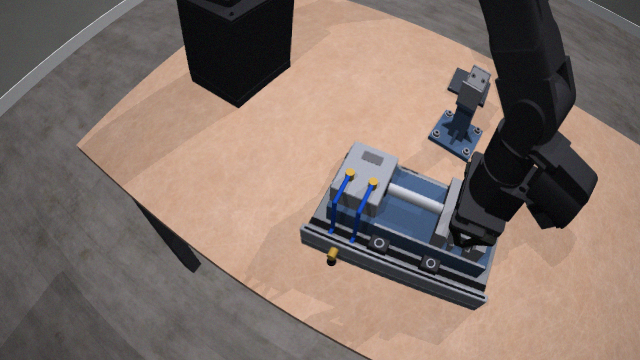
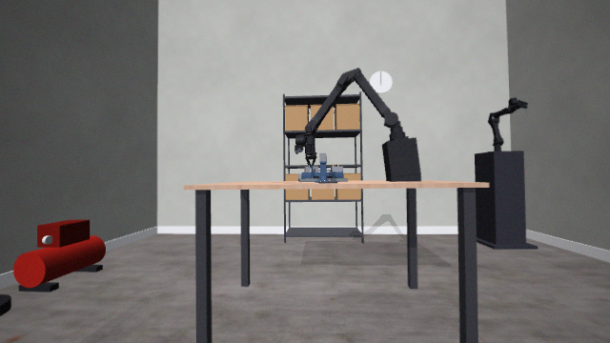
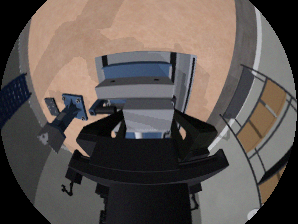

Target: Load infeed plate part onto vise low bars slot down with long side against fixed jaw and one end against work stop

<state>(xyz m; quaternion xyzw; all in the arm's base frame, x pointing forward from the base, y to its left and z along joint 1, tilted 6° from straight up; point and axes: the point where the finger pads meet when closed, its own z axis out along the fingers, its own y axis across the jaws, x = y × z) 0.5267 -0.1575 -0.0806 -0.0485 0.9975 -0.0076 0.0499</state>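
Right now my hand is 10 mm above the grey part. From my hand the other things lie so: moving jaw (30 mm behind, 20 mm to the left, 20 mm below); fixed jaw (30 mm ahead, 20 mm to the left, 20 mm below); work stop (70 mm to the left, 10 mm below).
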